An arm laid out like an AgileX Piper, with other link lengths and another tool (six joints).
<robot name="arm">
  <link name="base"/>
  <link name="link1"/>
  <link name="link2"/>
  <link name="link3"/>
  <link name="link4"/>
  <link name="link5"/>
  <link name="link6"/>
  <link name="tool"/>
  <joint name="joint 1" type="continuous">
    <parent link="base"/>
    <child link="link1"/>
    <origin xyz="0 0 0.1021" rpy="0 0 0"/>
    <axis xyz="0 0 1"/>
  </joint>
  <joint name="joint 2" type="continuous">
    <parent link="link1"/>
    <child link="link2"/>
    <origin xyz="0 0 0" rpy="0 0 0"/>
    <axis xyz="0 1 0"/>
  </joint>
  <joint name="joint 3" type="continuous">
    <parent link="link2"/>
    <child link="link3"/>
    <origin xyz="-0.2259 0 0.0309" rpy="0 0 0"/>
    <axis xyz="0 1 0"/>
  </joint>
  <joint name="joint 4" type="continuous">
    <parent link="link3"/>
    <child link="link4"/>
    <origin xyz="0.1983 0 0.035" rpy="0 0 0"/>
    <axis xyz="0.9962 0 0.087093"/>
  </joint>
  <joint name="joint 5" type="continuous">
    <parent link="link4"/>
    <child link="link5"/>
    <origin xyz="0 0 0" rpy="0 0 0"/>
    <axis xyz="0 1 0"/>
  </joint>
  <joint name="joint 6" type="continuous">
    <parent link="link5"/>
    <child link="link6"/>
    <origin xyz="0.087 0 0.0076" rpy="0 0 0"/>
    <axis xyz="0.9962 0 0.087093"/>
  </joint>
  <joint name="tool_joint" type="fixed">
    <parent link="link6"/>
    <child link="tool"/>
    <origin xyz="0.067 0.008 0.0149" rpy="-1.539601 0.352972 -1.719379"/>
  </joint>
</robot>
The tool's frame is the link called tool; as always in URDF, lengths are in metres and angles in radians. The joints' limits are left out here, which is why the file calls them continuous.
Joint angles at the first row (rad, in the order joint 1, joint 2, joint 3, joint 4, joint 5, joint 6):
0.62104, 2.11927, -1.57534, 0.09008, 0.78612, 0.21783
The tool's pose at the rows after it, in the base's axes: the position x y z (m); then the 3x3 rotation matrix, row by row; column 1 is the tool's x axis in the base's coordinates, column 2 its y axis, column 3 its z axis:
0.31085, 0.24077, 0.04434; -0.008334, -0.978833, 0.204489; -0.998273, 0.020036, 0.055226; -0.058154, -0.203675, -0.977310
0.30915, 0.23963, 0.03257; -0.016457, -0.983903, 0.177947; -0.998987, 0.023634, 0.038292; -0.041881, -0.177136, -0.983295
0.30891, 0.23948, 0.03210; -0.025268, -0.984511, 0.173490; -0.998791, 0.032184, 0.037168; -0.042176, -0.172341, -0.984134
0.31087, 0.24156, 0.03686; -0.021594, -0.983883, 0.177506; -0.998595, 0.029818, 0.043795; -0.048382, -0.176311, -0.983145
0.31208, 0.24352, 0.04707; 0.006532, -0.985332, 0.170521; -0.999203, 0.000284, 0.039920; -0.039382, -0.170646, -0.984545
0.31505, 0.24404, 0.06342; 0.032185, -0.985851, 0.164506; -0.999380, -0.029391, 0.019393; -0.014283, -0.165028, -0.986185
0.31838, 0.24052, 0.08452; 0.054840, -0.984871, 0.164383; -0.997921, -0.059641, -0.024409; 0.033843, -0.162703, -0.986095
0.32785, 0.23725, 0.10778; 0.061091, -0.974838, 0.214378; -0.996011, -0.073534, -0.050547; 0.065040, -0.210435, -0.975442
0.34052, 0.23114, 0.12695; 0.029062, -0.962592, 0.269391; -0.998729, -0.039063, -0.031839; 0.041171, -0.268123, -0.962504
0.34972, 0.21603, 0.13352; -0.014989, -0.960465, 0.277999; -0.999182, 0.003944, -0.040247; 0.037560, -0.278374, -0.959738
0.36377, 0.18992, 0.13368; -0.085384, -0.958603, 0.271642; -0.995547, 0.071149, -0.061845; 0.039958, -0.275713, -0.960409
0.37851, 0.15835, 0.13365; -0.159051, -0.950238, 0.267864; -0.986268, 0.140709, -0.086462; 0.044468, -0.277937, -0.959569
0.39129, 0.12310, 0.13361; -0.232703, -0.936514, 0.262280; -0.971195, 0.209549, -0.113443; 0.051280, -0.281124, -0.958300
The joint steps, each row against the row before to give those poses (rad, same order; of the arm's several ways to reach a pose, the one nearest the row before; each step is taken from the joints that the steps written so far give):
0.00000, 0.05117, -0.00004, 0.00092, -0.02078, 0.00001
-0.00001, 0.02991, 0.00003, 0.00127, 0.00122, 0.00648
0.00000, 0.00121, -0.00046, 0.00087, 0.00243, 0.00869
0.00001, -0.00090, -0.02224, 0.00319, 0.01648, -0.00389
0.00000, -0.00222, -0.05404, -0.00098, 0.06819, -0.02305
0.00001, -0.00001, -0.09201, -0.02076, 0.11202, -0.00908
-0.00001, -0.00002, -0.11639, -0.04303, 0.14489, -0.00238
-0.00202, -0.00141, -0.11000, -0.05362, 0.08663, -0.00002
-0.02551, -0.01577, -0.05150, -0.01257, 0.00463, 0.00489
-0.04181, -0.01172, -0.00894, -0.00315, 0.00982, 0.00178
-0.07221, -0.00099, -0.00006, 0.00000, 0.00460, -0.00180
-0.08455, -0.00002, 0.00005, -0.00188, -0.00003, -0.01073
-0.09091, -0.00002, 0.00003, -0.00268, -0.00002, -0.01642

